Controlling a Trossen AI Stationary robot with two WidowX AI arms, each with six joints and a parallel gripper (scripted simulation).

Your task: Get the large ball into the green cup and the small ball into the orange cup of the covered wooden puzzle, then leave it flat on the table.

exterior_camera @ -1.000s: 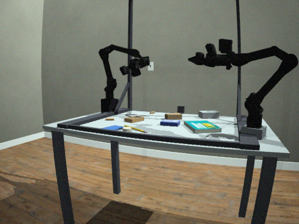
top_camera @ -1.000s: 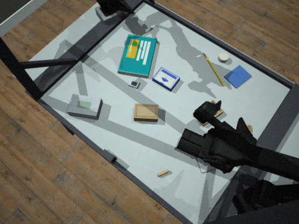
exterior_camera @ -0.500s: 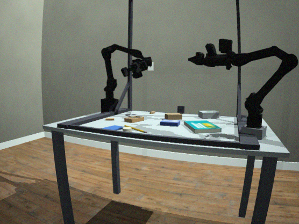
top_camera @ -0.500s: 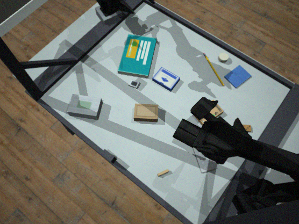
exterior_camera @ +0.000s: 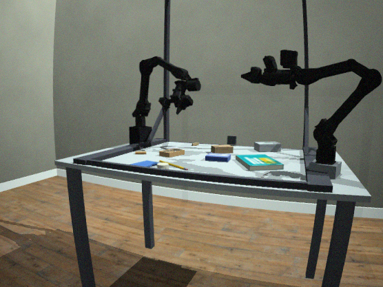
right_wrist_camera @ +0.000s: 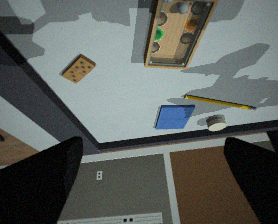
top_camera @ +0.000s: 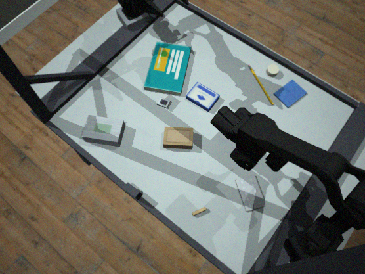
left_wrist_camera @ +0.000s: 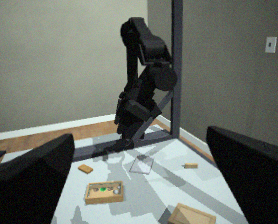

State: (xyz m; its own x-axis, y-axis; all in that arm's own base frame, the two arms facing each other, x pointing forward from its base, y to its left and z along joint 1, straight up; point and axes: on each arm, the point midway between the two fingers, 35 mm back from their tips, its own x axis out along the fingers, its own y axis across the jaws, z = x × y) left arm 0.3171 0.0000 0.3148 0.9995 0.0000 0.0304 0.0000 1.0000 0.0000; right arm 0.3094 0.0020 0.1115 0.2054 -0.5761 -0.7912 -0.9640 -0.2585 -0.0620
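The covered wooden puzzle lies 21 cm below my right hand, 7 cm ahead of it and 6 cm to the left of it.
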